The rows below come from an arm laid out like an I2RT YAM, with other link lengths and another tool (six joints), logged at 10 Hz.
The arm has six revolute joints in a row. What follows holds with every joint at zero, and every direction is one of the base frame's. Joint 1 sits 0.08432 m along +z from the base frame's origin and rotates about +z. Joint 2 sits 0.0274 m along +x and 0.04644 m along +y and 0.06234 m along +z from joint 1 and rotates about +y. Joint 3 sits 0.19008 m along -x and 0.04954 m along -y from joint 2 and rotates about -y. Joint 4 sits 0.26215 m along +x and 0.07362 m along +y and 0.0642 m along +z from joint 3 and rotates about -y. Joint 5 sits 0.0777 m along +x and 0.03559 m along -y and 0.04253 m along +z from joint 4 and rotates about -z. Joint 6 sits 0.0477 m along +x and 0.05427 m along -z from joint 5 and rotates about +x. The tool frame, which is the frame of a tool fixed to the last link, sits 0.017 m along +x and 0.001 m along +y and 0.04 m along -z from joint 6; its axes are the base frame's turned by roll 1.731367, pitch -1.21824 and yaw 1.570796 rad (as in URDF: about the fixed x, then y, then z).
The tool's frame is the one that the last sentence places.
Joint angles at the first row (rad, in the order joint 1, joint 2, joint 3, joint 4, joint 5, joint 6):
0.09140 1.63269 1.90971 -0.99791 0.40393 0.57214
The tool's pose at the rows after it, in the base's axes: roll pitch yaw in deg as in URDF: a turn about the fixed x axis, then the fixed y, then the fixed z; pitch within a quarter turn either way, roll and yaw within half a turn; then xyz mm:
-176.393, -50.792, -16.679, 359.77, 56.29, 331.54
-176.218, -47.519, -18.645, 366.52, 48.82, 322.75
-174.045, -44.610, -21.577, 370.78, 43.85, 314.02
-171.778, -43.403, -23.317, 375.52, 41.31, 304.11
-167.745, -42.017, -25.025, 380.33, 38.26, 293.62
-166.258, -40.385, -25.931, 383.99, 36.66, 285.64
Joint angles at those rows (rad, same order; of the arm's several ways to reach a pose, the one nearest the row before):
0.06383 1.67115 1.92192 -0.99061 0.36761 0.59020
0.03869 1.73217 1.97055 -1.03879 0.35724 0.61217
0.01660 1.76897 1.98860 -1.06838 0.32670 0.64468
0.00231 1.77636 1.95890 -1.04404 0.29324 0.65935
-0.01885 1.77630 1.91543 -1.00396 0.22445 0.66701
-0.02902 1.79555 1.90948 -0.99892 0.19450 0.67732

